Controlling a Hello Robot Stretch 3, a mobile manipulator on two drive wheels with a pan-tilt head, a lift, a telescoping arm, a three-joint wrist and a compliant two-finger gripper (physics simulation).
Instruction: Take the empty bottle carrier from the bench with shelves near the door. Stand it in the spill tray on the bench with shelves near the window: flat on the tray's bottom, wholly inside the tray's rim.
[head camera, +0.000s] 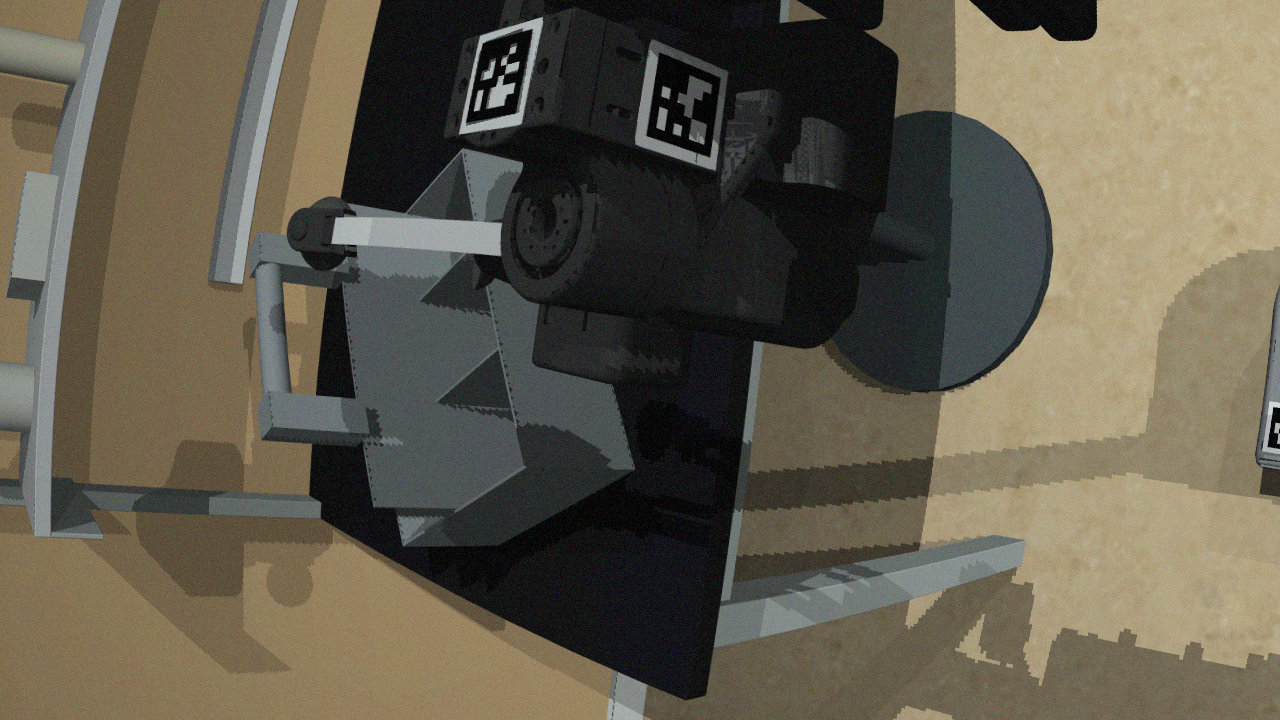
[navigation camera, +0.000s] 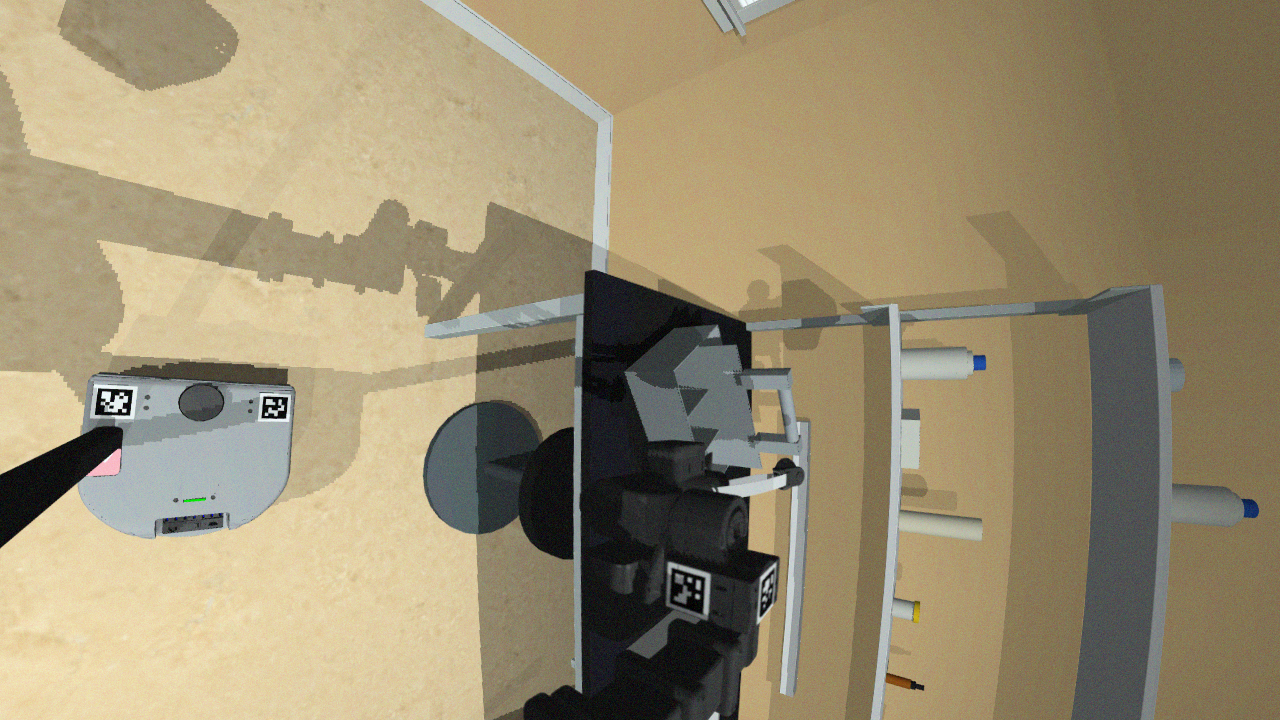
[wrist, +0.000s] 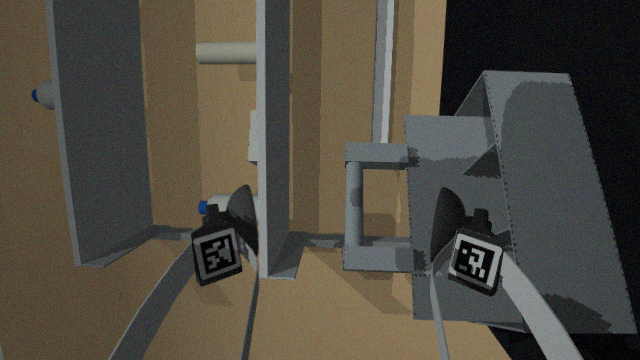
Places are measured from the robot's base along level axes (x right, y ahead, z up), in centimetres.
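Where they show: gripper, fingertip midpoint: (navigation camera: 751, 468) (wrist: 343, 211); robot's base, link origin: (navigation camera: 202, 400).
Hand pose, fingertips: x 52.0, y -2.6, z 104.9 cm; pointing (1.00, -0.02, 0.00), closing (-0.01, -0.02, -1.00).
Observation:
Each offset is from my fingertips to the top centre of the thing. "*": to the spot under its first point. Level surfaces: height alone.
The empty bottle carrier @(dz -0.7, dx +24.5, dy +7.2 cm) (head camera: 438, 358) (navigation camera: 657, 385) (wrist: 555, 200) is a grey open box with dividers and a bar handle @(* dz -1.6, dx +23.2, dy +7.0 cm) (head camera: 272, 331) (navigation camera: 787, 411) (wrist: 354, 200). It stands upright on the black bench top @(dz -28.6 cm) (head camera: 662, 626) (navigation camera: 613, 308) (wrist: 525, 30), close to one end. My gripper (head camera: 322, 234) (navigation camera: 787, 474) (wrist: 343, 211) is open. In the wrist view the handle shows between the two spread fingers, and one finger overlaps the carrier's tall panel. Contact cannot be told. The wrist hides part of the carrier in the head view. The spill tray does not show.
Shelves (navigation camera: 1118, 501) (wrist: 100, 130) with bottles @(* dz +24.4, dx +51.5, dy +18.9 cm) (navigation camera: 935, 362) and a pale cylinder @(* dz +27.4, dx +57.5, dy -18.4 cm) (wrist: 225, 53) rise above the bench. A rail (navigation camera: 794, 573) (wrist: 382, 70) runs between bench and lower shelf. A stool with a round base @(* dz -101.9, dx +13.2, dy -17.5 cm) (head camera: 993, 250) (navigation camera: 456, 465) stands before the bench. My base (navigation camera: 187, 465) is beyond it.

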